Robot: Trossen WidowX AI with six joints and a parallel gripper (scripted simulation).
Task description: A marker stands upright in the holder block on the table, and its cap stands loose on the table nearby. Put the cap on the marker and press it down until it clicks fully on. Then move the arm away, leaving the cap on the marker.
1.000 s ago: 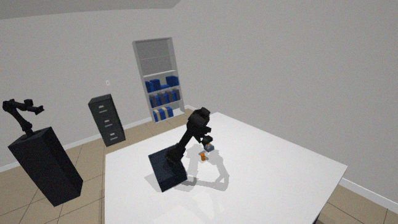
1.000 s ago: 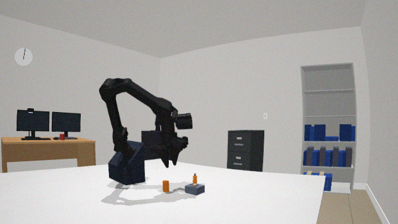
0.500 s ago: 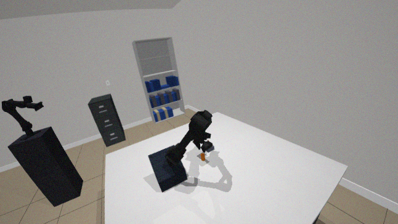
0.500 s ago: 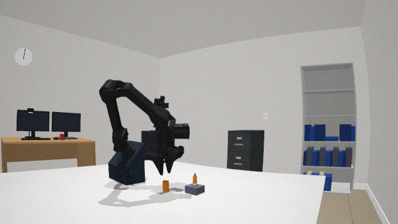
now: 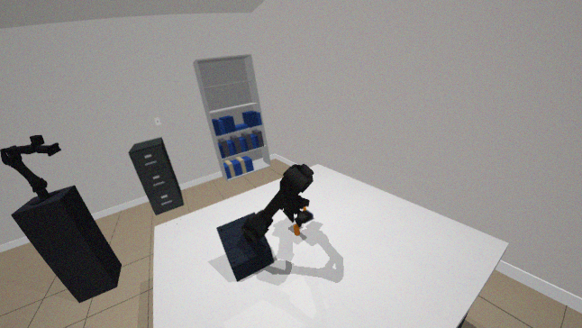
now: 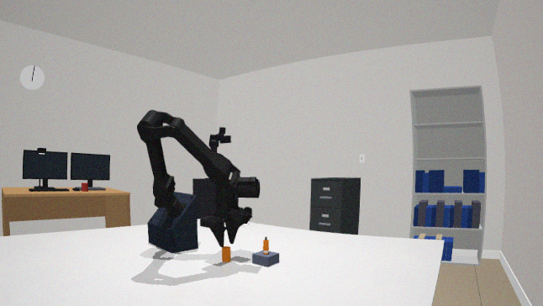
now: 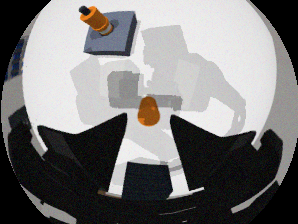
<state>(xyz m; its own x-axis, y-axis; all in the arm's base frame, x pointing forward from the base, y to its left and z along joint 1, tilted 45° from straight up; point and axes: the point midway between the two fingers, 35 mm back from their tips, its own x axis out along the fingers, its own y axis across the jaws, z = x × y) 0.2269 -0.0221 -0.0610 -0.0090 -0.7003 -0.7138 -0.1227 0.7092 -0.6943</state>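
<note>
The orange cap is 3 cm below my gripper tip.
</note>
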